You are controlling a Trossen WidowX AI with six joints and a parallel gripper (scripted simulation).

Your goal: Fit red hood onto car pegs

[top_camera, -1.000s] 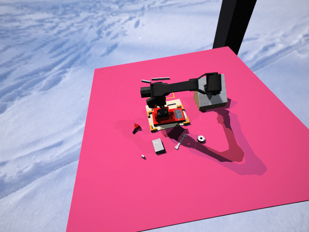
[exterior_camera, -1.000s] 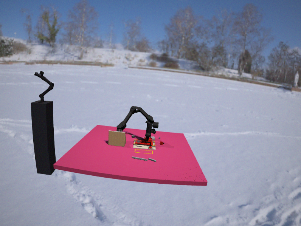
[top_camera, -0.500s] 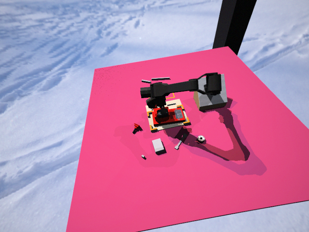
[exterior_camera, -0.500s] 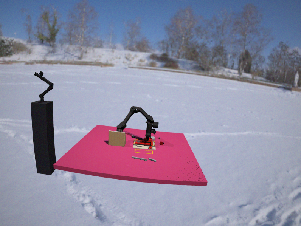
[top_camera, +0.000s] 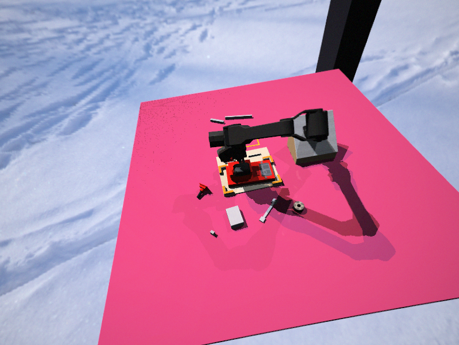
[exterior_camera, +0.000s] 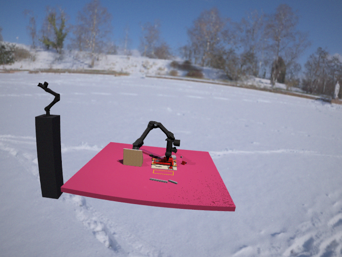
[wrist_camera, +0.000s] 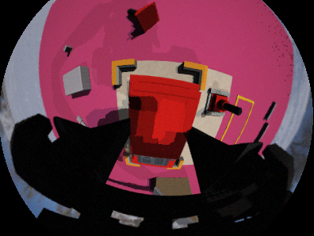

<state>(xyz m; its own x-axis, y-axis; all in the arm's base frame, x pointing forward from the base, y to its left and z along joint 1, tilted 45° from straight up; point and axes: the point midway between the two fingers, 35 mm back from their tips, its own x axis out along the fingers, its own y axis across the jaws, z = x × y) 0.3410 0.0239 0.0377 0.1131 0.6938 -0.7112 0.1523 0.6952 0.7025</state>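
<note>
Right now the grey engine block is 30 mm below my gripper tip. The rest, counted from my gripper tip: wheel 160 mm behind, 220 mm to the left, 40 mm below; then red hood 10 mm above; then beige jig 30 mm behind, 10 mm to the right, 40 mm below.
</note>
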